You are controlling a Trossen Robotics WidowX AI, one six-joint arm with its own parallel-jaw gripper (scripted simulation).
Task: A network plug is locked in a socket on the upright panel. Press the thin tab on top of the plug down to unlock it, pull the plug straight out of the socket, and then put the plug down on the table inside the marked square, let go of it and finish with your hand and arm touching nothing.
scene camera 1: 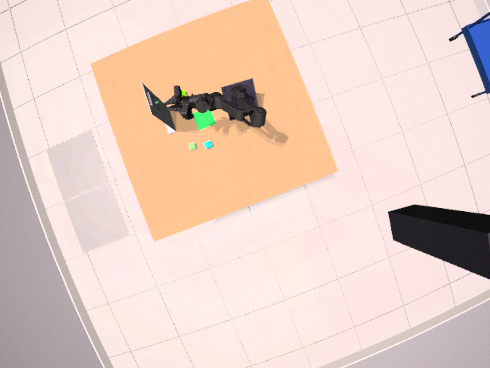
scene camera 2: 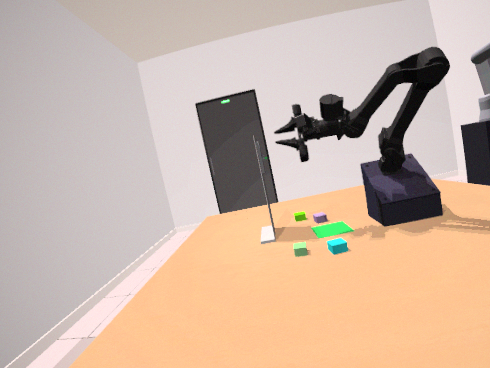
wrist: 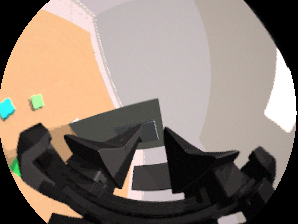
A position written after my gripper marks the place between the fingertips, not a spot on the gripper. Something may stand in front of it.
Note:
In view: my gripper (scene camera 2: 274, 137) and an upright panel (wrist: 106, 125).
My gripper also shows in the wrist view (wrist: 152, 128).

